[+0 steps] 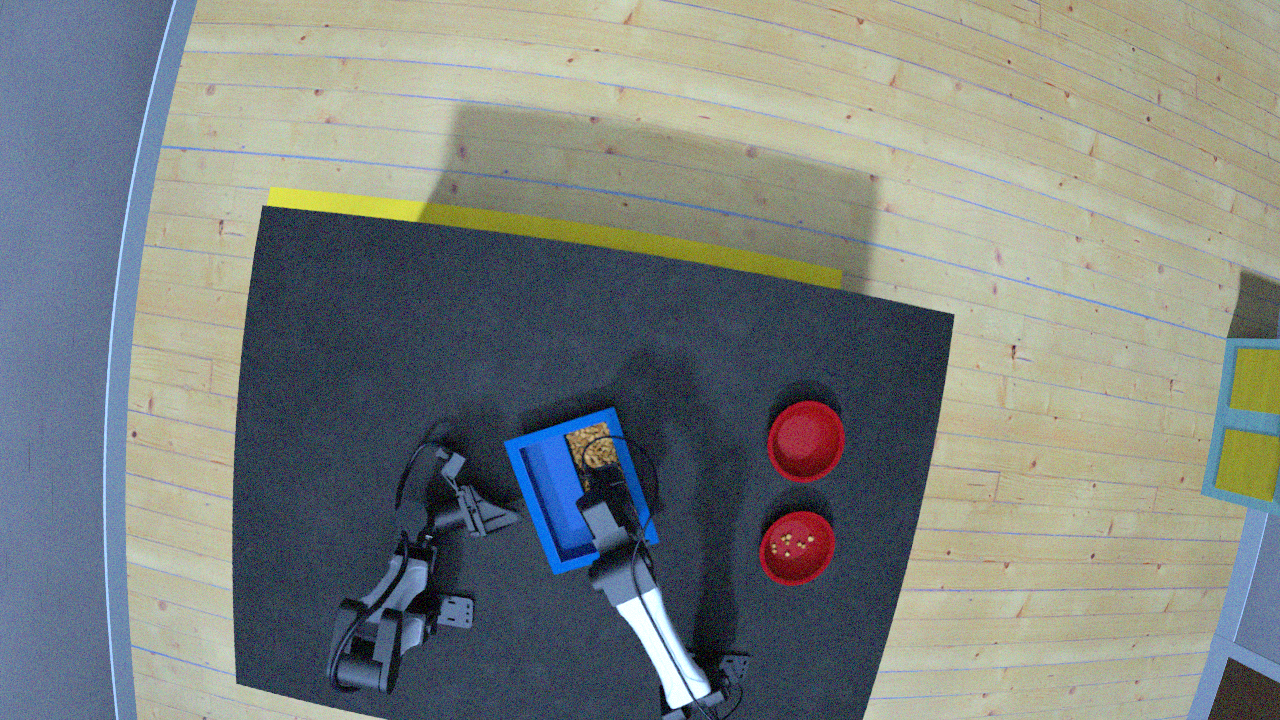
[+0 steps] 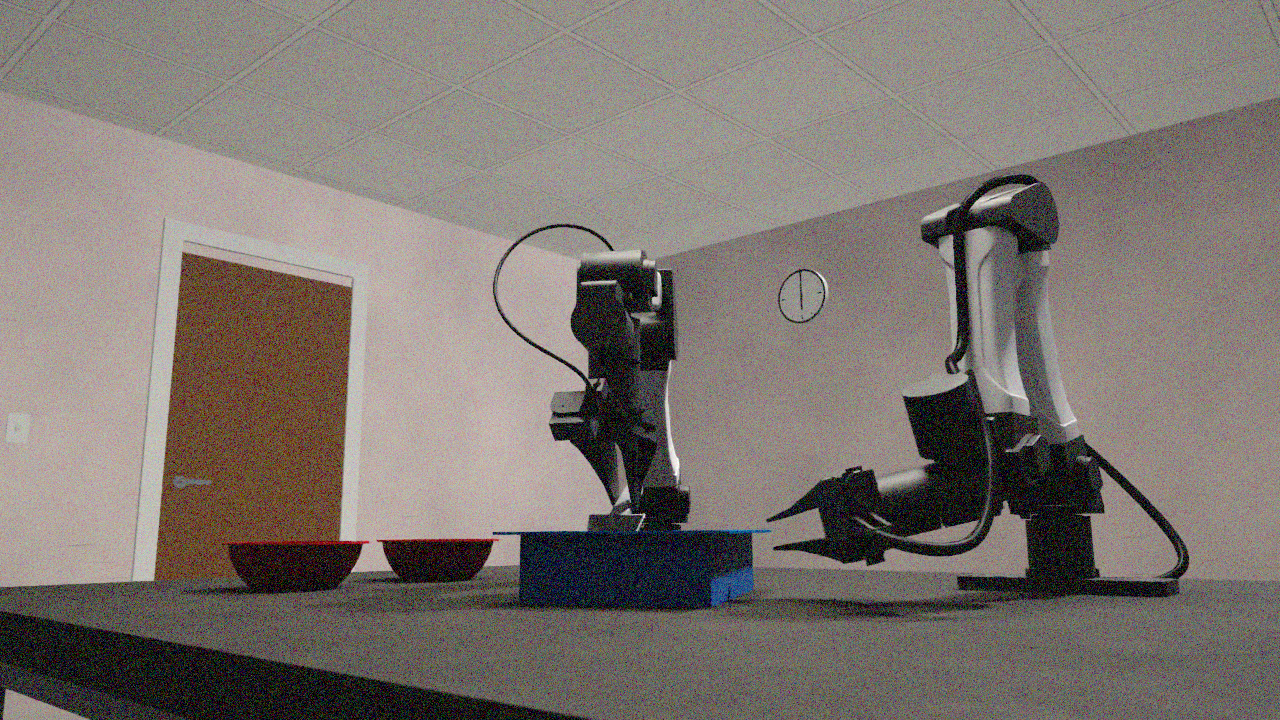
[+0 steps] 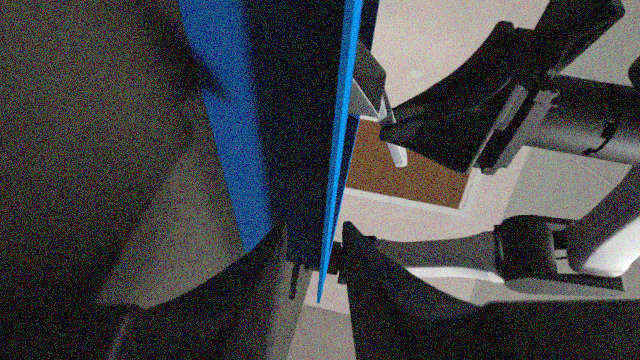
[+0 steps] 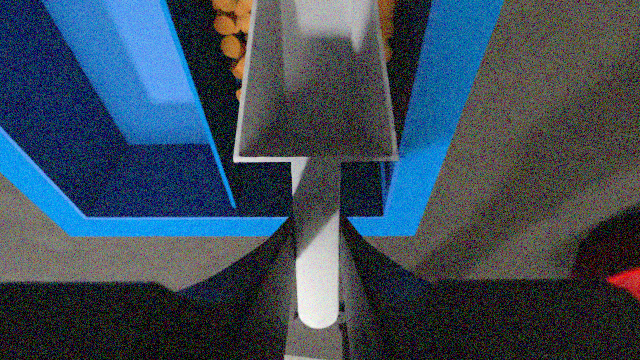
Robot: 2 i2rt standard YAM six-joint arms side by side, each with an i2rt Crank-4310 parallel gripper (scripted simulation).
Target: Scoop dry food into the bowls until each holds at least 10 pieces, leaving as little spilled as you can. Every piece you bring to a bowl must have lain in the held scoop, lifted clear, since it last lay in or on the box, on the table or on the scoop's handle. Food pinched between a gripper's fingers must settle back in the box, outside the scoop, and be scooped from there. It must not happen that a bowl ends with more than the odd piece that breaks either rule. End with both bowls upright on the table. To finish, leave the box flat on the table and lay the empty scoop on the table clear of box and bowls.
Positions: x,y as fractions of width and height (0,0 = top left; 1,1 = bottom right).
left gripper: image 1 0.41,0.72; image 2 0.60,0.74; image 3 0.49,0.63; not seen in image 4 (out of frame)
blue box: image 1 0.43,0.66; image 2 0.53,0.79; image 3 0.43,0.25; image 4 0.17,0.39
